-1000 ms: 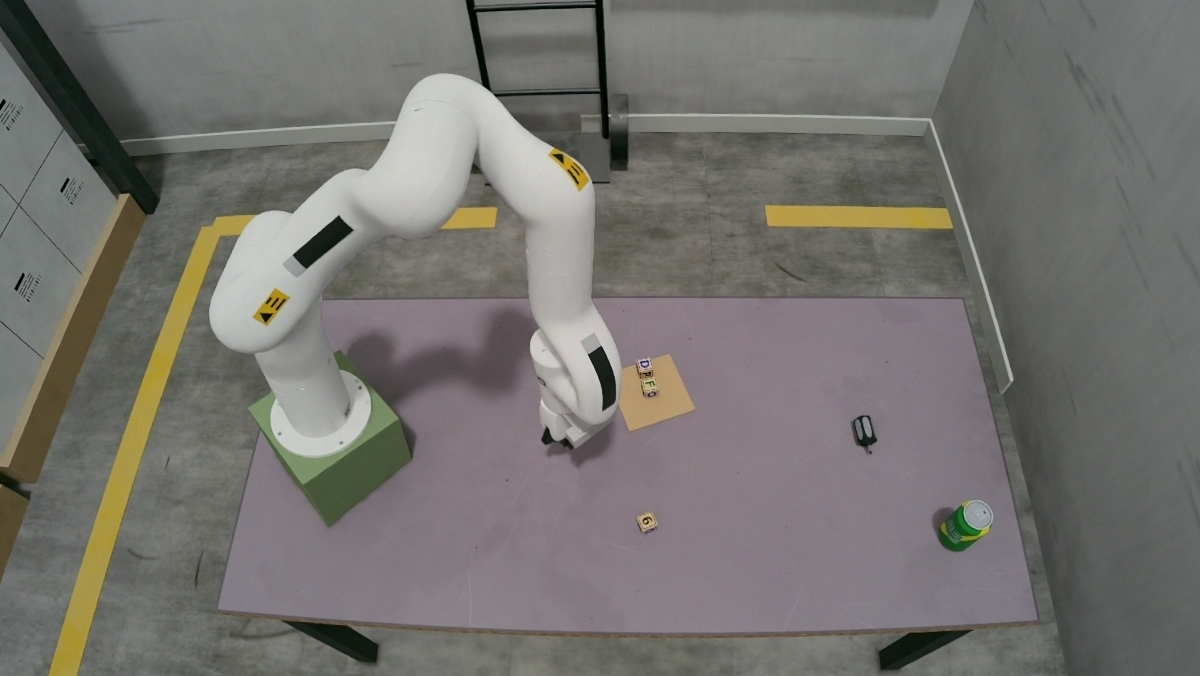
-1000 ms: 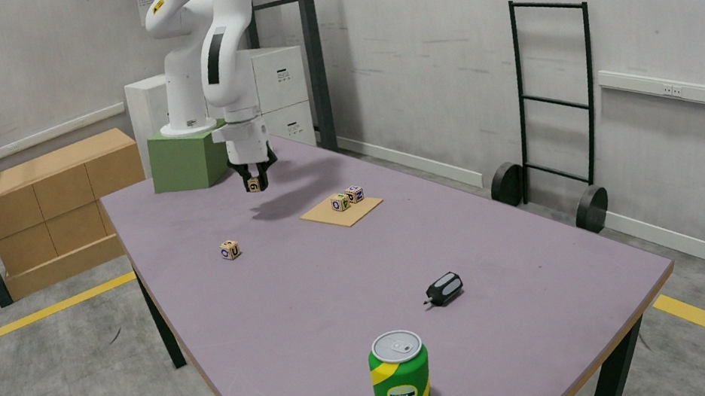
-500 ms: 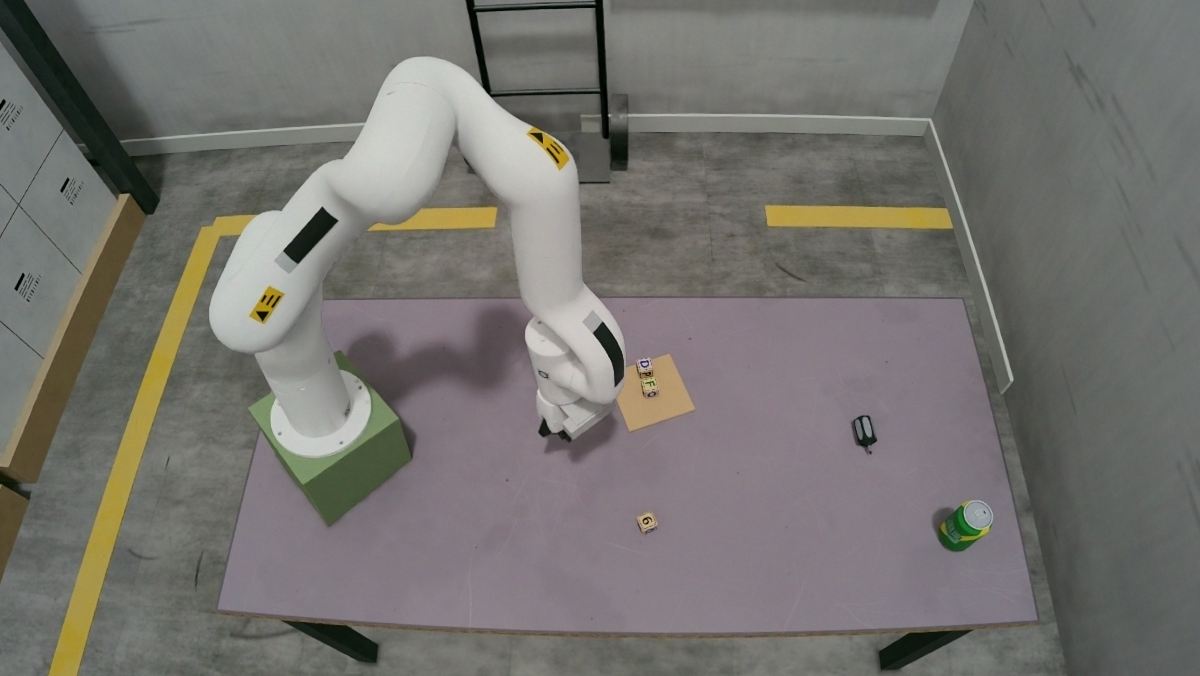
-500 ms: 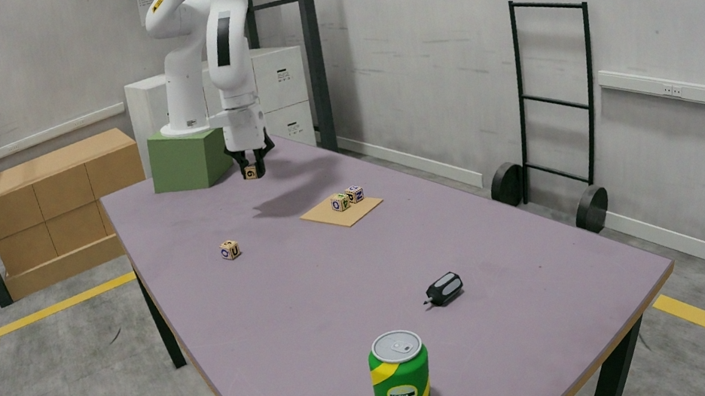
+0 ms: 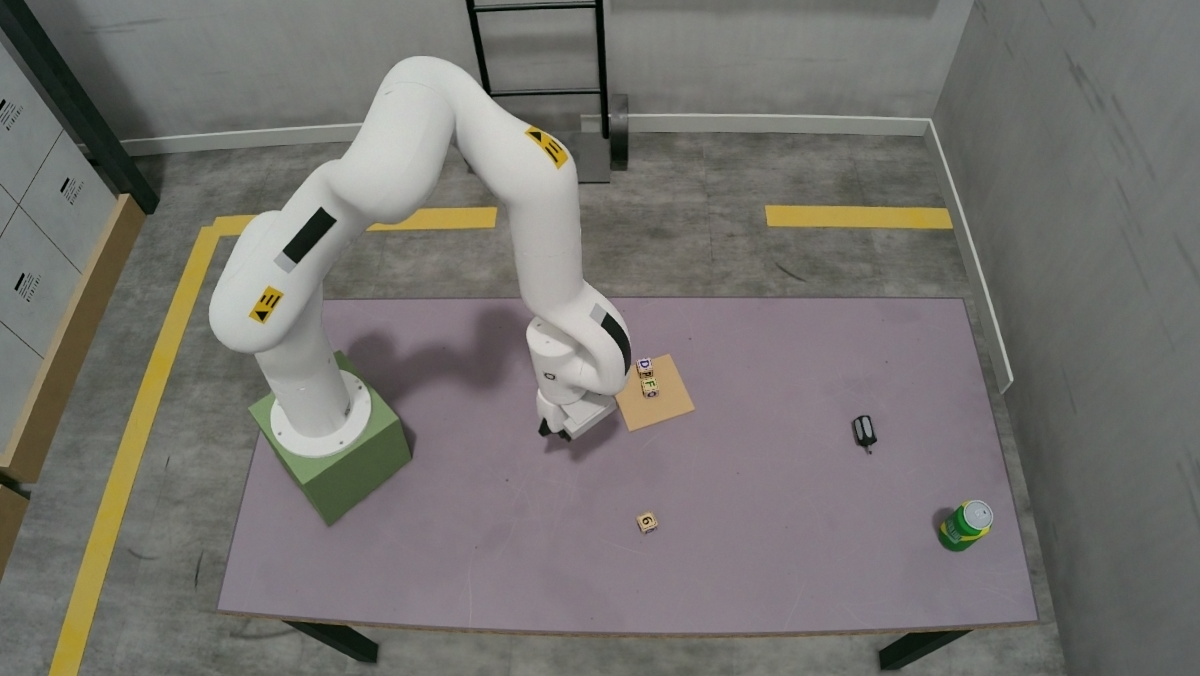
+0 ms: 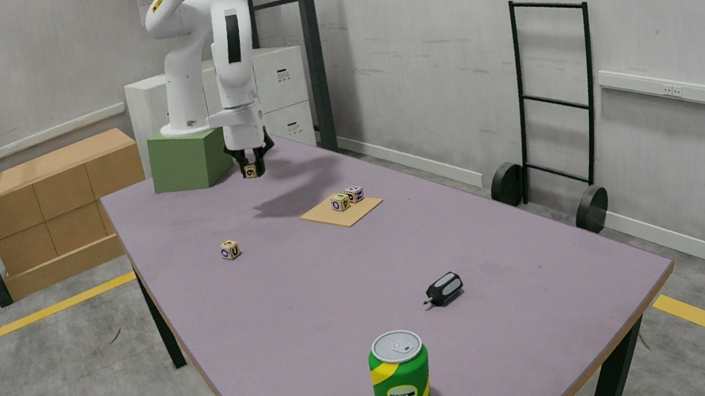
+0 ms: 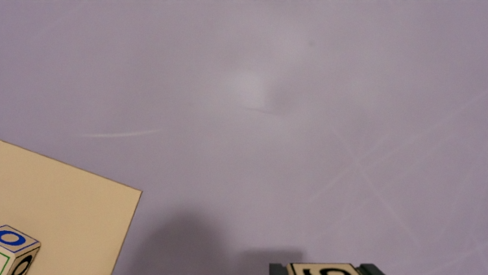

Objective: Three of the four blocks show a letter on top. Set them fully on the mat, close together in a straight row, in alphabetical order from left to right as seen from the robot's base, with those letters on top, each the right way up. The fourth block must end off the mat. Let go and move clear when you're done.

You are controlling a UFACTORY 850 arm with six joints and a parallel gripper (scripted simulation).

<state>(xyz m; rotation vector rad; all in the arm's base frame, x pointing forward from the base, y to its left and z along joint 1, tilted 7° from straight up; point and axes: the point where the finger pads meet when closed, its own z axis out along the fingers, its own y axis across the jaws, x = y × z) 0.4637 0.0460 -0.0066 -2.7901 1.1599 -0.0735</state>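
Now: the tan mat 13 cm ahead of my hand, 15 cm to the left of it and 12 cm below it. The rest, counted from my hand: small black tool (57 cm ahead, 7 cm to the left, 10 cm below); green can (74 cm ahead, 12 cm to the right, 6 cm below).
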